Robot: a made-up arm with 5 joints.
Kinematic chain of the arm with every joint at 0, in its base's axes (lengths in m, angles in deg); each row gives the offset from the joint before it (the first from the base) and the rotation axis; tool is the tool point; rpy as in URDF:
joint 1: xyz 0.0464 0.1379 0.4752 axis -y
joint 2: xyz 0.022 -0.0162 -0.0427 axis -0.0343 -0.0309 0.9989
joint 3: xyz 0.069 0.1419 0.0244 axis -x
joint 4: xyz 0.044 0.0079 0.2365 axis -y
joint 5: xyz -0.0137 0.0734 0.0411 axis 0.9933 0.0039 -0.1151
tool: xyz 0.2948 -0.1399 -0.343 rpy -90 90 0
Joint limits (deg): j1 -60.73..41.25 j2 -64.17..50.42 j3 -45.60..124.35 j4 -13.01..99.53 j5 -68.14..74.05
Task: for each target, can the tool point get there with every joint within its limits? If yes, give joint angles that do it. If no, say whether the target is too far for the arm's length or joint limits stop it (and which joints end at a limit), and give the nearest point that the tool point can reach.
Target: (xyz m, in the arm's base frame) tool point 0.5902 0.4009 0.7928
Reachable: yes | joints 17.48 -16.20 85.83 51.34 -15.94
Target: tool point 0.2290 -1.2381 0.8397
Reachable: no: too far | nearest point 0.1726 -0.4083 0.7270 | short by 0.839 m
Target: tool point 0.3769 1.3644 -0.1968
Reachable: no: too far | nearest point 0.2438 0.8488 0.0739 | short by 0.597 m
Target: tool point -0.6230 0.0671 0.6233
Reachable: no: joint limits stop it (at a limit: joint 1, joint 2, joint 4, joint 5) | nearest point -0.3790 -0.0574 0.6515 | short by 0.275 m
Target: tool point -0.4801 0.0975 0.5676
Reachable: no: joint limits stop it (at a limit: joint 1, joint 2, joint 4, joint 5) | nearest point -0.3791 -0.0677 0.6149 | short by 0.199 m
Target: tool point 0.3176 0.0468 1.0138
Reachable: yes | joints 8.31 -14.75 13.51 62.21 -50.87
